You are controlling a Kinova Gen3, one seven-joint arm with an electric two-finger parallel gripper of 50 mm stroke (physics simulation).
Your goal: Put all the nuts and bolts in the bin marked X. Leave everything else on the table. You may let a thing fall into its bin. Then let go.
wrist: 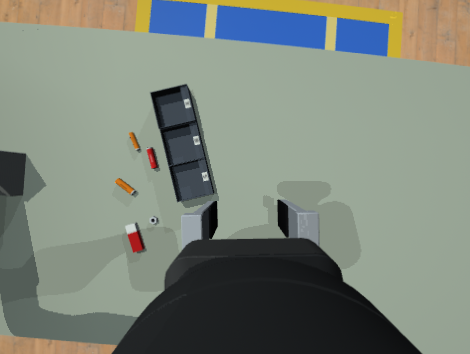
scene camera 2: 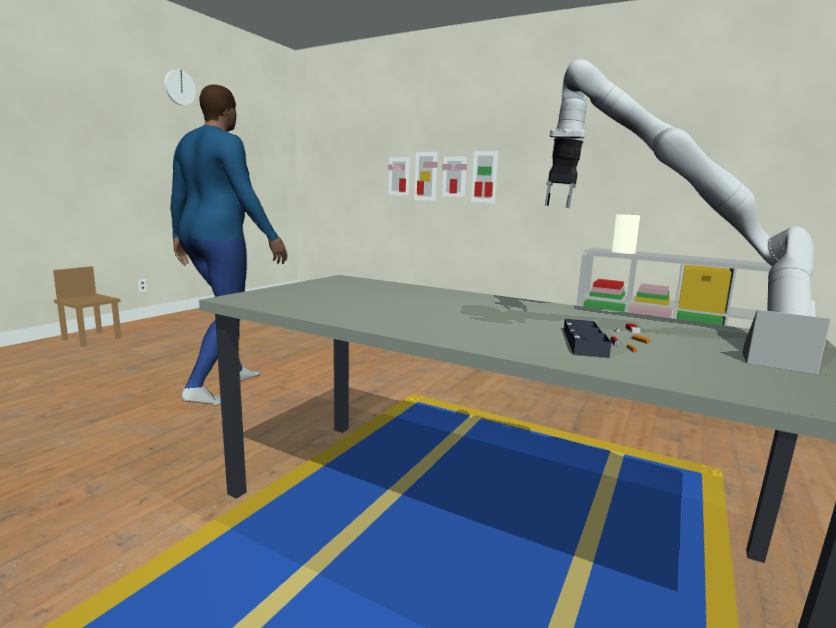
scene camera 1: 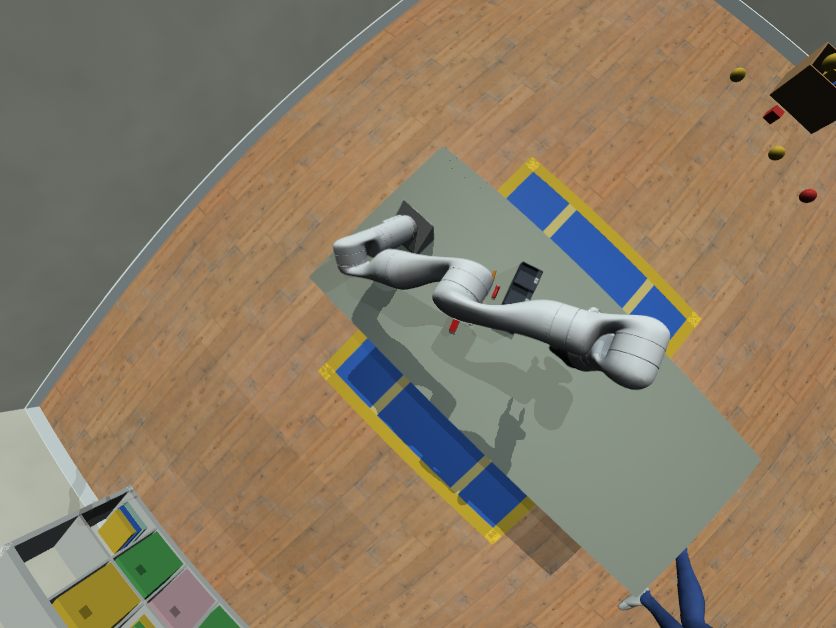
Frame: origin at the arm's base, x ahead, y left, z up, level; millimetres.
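Where they show: gripper, fingertip midpoint: [wrist: 247,213] [scene camera 2: 557,206]; arm's base at its link origin: [scene camera 2: 788,333] [scene camera 1: 406,227].
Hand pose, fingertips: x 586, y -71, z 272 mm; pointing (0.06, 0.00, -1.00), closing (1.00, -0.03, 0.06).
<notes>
Each offset is from my fingertips to the top centre of the thing.
My gripper [scene camera 2: 558,205] [wrist: 247,213] is open and empty, high above the table. The arm hides it in scene camera 1. A small grey ring-shaped piece @(199 mm back, 61 mm right, 340 mm down) [wrist: 153,220] [scene camera 2: 616,329], looking like a nut, lies on the table left of the fingers in the wrist view. No bolt is plainly recognisable. The dark three-compartment bin tray @(115 mm back, 111 mm left, 309 mm down) [wrist: 187,161] [scene camera 2: 592,350] [scene camera 1: 521,287] stands nearby. Each compartment has a small white label, too small to read surely, so I cannot tell which is X. The compartments look empty in the wrist view.
A red-and-white block @(245 mm back, 99 mm right, 335 mm down) [wrist: 134,238] [scene camera 2: 632,327] [scene camera 1: 454,326], a red cylinder @(192 mm back, 86 mm left, 334 mm down) [wrist: 152,158] [scene camera 2: 614,340] [scene camera 1: 496,292] and two orange cylinders, one upper @(232 mm back, 127 mm left, 338 mm down) [wrist: 134,141] and one lower @(258 mm back, 21 mm left, 334 mm down) [wrist: 125,186], lie left of the tray. A person [scene camera 2: 212,189] stands beyond the table's far end.
</notes>
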